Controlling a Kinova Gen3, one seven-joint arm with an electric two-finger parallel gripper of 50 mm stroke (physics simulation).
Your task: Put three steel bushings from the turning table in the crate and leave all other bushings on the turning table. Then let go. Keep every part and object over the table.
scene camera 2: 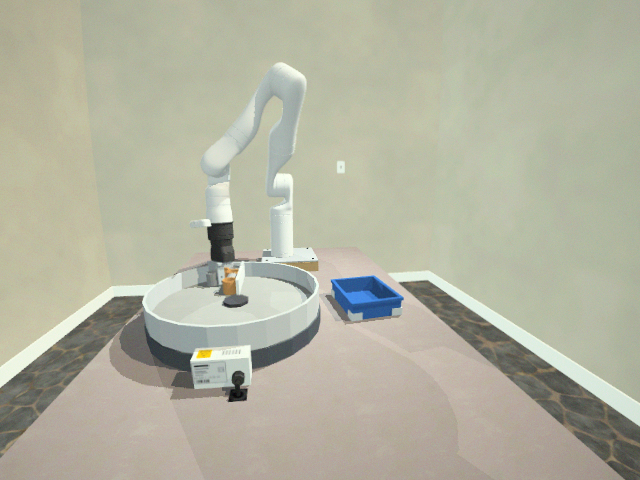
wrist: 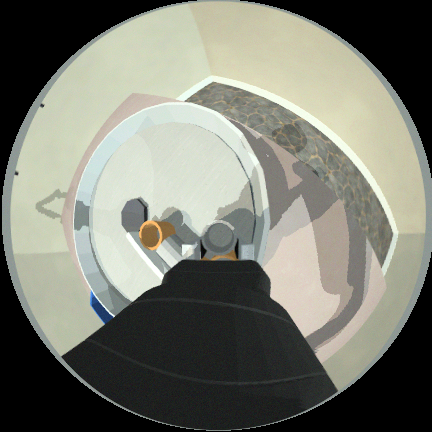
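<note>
My gripper point(scene camera 2: 216, 272) point(wrist: 220, 243) is low inside the turning table and shut on a grey steel bushing point(scene camera 2: 211, 279) point(wrist: 219, 235), which stands upright close to the table surface. A copper-coloured bushing point(scene camera 2: 229, 286) point(wrist: 151, 235) stands upright nearby. Another copper-coloured bushing point(scene camera 2: 231, 271) stands right behind the held one; a sliver of it shows below the grey one in the wrist view. The round turning table point(scene camera 2: 227, 335) point(wrist: 80, 245) has a high pale rim. The blue crate point(scene camera 2: 368, 308) point(wrist: 101, 309) stands to its right in the scene view, and its visible inside holds no bushing.
A white divider point(scene camera 2: 240, 277) point(wrist: 145, 257) stands on the turning table beside the copper-coloured bushings. A dark flat disc point(scene camera 2: 235, 301) point(wrist: 134, 215) lies near the middle. A white labelled box point(scene camera 2: 209, 370) and a small black stand point(scene camera 2: 237, 395) are in front of the turning table.
</note>
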